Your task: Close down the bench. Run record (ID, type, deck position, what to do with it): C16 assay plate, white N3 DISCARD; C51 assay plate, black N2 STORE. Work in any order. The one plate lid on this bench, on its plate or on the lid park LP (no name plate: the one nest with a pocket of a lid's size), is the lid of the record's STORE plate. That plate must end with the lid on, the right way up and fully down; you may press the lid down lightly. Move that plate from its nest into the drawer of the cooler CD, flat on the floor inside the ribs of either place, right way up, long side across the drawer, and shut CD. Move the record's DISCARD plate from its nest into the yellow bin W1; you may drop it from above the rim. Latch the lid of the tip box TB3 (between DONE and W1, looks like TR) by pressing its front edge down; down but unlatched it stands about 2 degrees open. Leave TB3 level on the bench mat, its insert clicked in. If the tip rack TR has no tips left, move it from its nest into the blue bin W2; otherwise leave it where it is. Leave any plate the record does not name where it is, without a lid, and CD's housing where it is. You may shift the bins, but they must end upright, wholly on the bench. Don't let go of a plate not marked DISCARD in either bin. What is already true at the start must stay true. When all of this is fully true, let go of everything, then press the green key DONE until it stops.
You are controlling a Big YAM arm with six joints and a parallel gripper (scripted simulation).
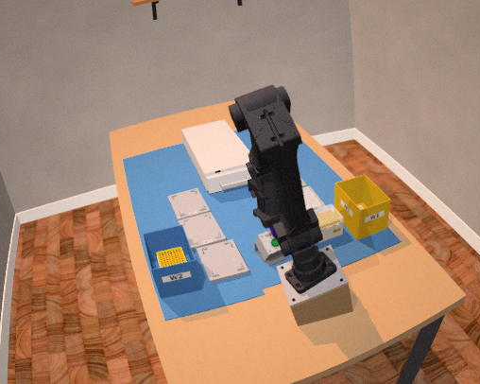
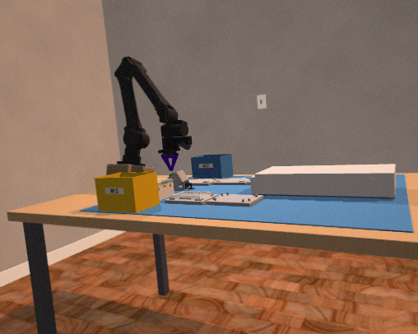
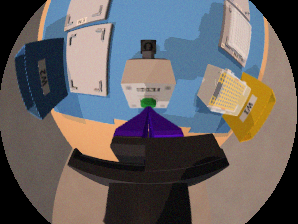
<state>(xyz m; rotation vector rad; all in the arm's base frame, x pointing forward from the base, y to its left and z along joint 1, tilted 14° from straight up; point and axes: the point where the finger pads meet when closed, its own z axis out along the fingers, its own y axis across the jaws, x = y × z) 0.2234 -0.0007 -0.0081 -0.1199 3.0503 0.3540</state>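
My hand is 3 cm above the green key DONE. Round my hand: tip box TB3 (4 cm ahead, 19 cm to the right, 5 cm below); then tip box lid (4 cm ahead, 19 cm to the right, 4 cm below); then lid park LP (7 cm ahead, 15 cm to the left, 9 cm below).
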